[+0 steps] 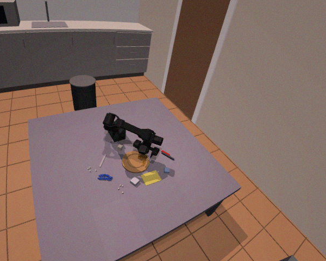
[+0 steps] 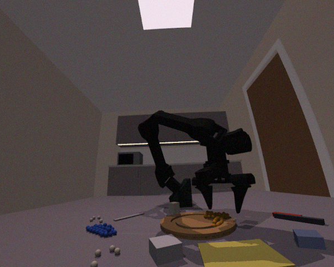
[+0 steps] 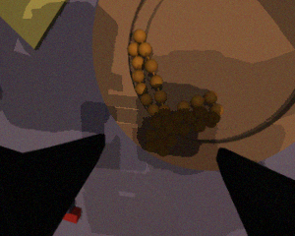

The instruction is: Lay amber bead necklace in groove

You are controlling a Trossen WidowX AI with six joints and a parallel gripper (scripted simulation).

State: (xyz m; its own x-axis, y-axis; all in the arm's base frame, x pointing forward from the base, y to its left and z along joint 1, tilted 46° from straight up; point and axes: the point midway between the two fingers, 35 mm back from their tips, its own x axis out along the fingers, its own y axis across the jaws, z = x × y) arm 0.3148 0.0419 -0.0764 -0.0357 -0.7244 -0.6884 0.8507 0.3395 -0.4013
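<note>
The round wooden bead board lies 8 cm to the right of my gripper tip and 2 cm below it. From my gripper tip the other things lie so: blue block (18 cm ahead, 7 cm to the left, 2 cm below); then red-and-black tool (17 cm to the left, 6 cm ahead, 2 cm below); then yellow pad (17 cm ahead, 6 cm to the right, 3 cm below).
</note>
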